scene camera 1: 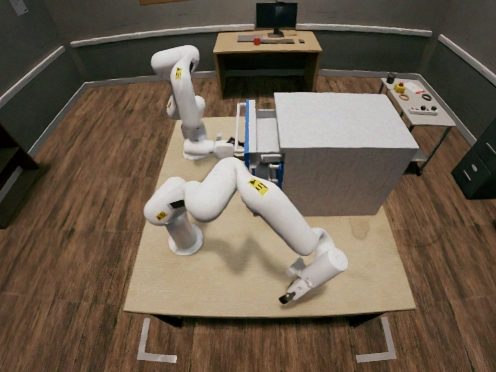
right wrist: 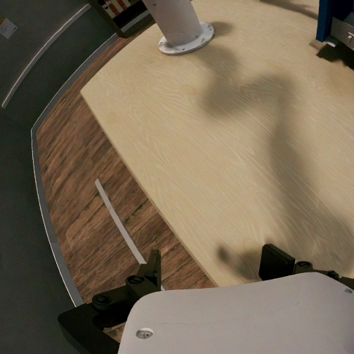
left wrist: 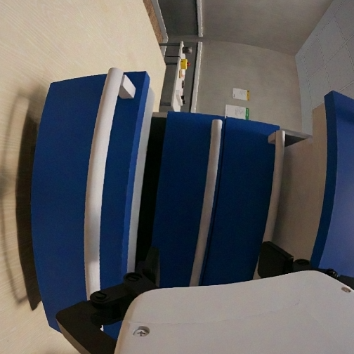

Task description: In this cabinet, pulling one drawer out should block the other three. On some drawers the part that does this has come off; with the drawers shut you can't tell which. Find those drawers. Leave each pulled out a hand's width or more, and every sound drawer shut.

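The grey cabinet (scene camera 1: 345,120) stands on the table with its blue drawer fronts facing picture-left. The top drawer (scene camera 1: 250,132) (left wrist: 341,185) is pulled far out, its tray showing. In the left wrist view, the bottom drawer (left wrist: 62,185) stands forward of the two middle drawers, with a dark gap beside it. The lower middle drawer (left wrist: 182,180) and upper middle drawer (left wrist: 244,185) look flush with each other. My left gripper (scene camera 1: 239,148) (left wrist: 211,262) is open in front of the middle drawers, touching no handle that I can see. My right gripper (scene camera 1: 286,298) (right wrist: 213,264) is open, away from the cabinet.
The right arm (scene camera 1: 277,215) reaches across the front part of the table (scene camera 1: 215,285) (right wrist: 165,140). A desk (scene camera 1: 267,48) with a monitor stands behind, a small side table (scene camera 1: 435,119) at the back right. The top drawer's handle (scene camera 1: 238,127) sticks out beside the left gripper.
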